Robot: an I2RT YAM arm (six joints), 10 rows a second.
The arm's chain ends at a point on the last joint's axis. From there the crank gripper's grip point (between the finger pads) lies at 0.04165 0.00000 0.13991 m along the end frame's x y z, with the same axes.
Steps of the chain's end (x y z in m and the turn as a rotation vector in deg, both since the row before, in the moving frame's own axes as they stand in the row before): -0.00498, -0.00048, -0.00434, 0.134, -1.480, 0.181; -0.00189, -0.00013, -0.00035, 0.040, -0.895, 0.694; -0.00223, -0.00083, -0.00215, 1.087, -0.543, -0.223; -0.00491, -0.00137, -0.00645, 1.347, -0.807, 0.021; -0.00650, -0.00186, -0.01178, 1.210, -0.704, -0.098; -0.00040, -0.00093, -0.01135, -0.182, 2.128, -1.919; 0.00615, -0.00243, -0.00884, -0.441, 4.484, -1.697; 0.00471, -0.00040, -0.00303, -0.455, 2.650, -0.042; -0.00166, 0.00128, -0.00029, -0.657, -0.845, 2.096
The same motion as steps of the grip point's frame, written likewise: -0.00861, -0.00068, -0.00331, 0.134, -1.480, 0.181; -0.00408, 0.00026, 0.00028, 0.040, -0.895, 0.694; -0.00356, -0.00365, -0.00179, 1.087, -0.543, -0.223; -0.00688, -0.00465, -0.00592, 1.347, -0.807, 0.021; -0.00822, -0.00489, -0.01131, 1.210, -0.704, -0.098; 0.00475, -0.00197, -0.01299, -0.182, 2.128, -1.919; 0.01696, -0.00276, -0.01252, -0.441, 4.484, -1.697; 0.01113, 0.00067, -0.00511, -0.455, 2.650, -0.042; -0.00378, 0.00437, 0.00029, -0.657, -0.845, 2.096
